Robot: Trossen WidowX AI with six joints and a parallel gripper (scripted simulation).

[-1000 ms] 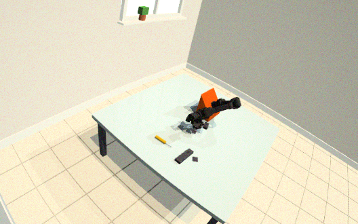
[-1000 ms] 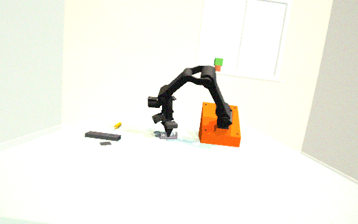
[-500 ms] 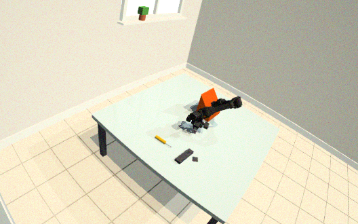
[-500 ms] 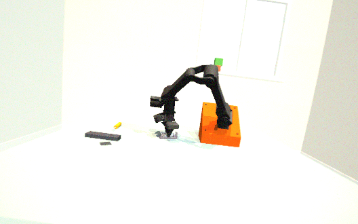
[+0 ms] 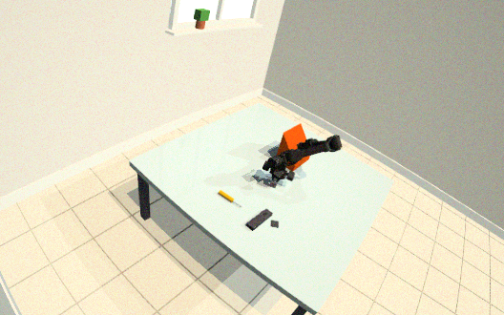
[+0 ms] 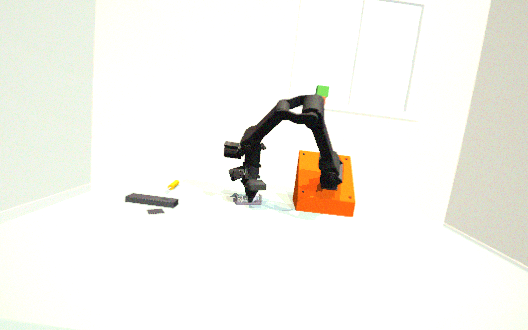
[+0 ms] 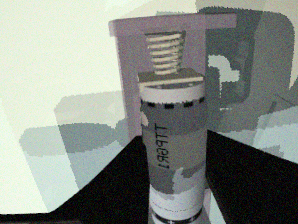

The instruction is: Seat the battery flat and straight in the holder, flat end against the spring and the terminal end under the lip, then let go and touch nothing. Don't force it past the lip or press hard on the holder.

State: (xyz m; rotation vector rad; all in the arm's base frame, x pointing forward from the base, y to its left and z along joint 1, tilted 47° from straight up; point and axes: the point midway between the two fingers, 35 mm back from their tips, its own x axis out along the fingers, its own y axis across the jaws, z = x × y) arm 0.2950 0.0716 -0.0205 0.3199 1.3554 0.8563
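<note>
Right now the grey-and-white battery is 1 cm above my gripper tip. Also, from my gripper tip: dark flat bar 31 cm ahead, 13 cm to the left, 1 cm above; then small dark square 27 cm ahead, 20 cm to the left, 1 cm below; then yellow-handled screwdriver 32 cm ahead, 6 cm to the right.
</note>
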